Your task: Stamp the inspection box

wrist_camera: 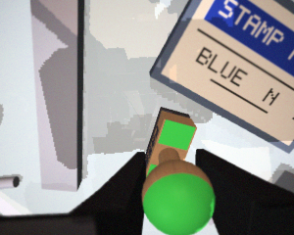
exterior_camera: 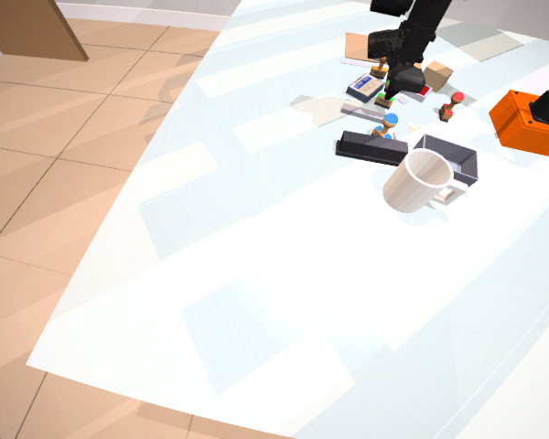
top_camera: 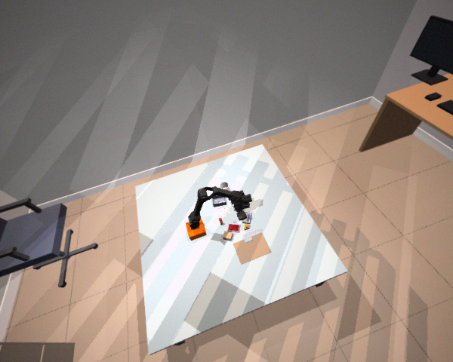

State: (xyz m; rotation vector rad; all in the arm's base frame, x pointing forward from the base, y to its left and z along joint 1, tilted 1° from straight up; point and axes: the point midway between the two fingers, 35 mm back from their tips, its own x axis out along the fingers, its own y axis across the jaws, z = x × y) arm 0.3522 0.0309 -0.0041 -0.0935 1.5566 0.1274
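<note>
My gripper tip is 10 cm to the left of the red ink pad, 7 cm past it and 2 cm above it. From my gripper tip the other things lie so: green-knobbed stamp (right at my gripper tip); then blue-knobbed stamp (13 cm to the left, 1 cm behind); then yellow-knobbed stamp (12 cm to the right, 3 cm ahead, 1 cm below).
</note>
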